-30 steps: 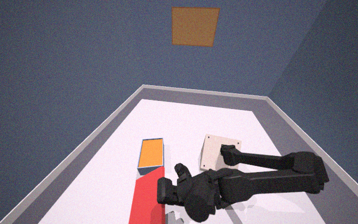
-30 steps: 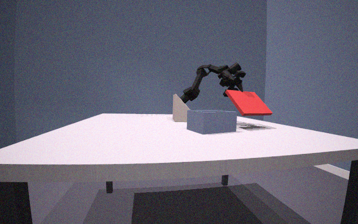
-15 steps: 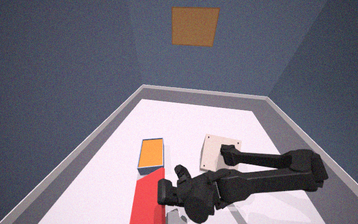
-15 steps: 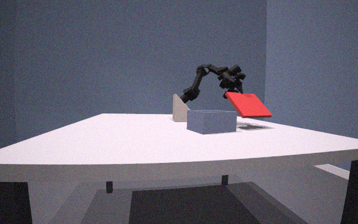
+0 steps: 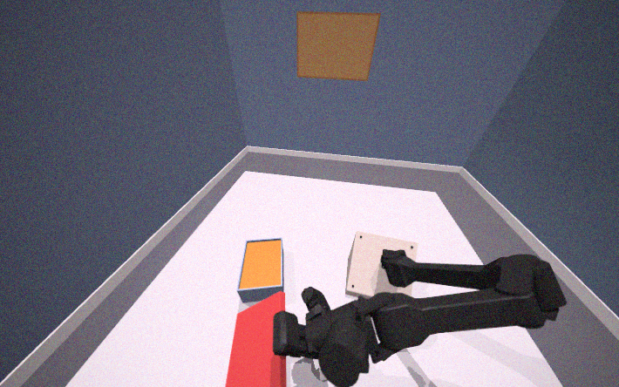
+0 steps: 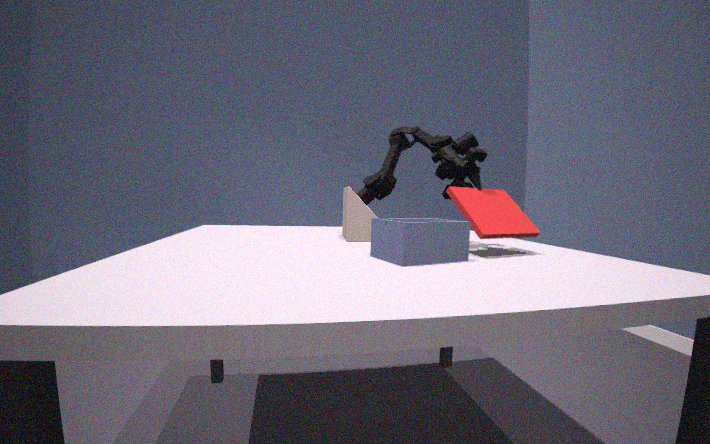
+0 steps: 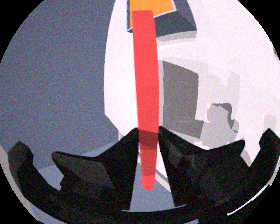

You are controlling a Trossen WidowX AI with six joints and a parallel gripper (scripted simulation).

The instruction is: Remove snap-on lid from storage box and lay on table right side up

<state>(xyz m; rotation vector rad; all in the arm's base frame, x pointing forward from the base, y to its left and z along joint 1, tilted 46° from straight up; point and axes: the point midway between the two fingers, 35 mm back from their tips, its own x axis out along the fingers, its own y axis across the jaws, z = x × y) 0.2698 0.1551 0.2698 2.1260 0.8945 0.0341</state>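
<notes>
The red lid lies 60 mm ahead of my gripper tip, 20 mm to the left of it and 50 mm below it. From my gripper tip the other things lie so: storage box 150 mm ahead, 230 mm to the right, 120 mm below.
</notes>
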